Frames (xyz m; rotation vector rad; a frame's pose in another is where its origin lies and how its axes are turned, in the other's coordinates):
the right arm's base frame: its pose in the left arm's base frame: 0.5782 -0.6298 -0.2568 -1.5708 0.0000 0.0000
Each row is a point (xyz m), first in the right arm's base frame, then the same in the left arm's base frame.
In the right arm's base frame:
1: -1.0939 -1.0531 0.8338
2: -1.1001 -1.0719 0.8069
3: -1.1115 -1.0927 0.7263
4: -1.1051 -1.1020 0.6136
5: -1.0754 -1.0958 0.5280
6: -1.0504 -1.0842 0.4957
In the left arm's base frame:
1: -0.5157 0.2040 0.7963
2: -0.5219 0.1771 0.8151
3: -0.5333 0.0965 0.8359
4: -0.5269 -0.0162 0.8452
5: -0.4972 -0.1018 0.8390
6: -0.4722 -0.1341 0.8274

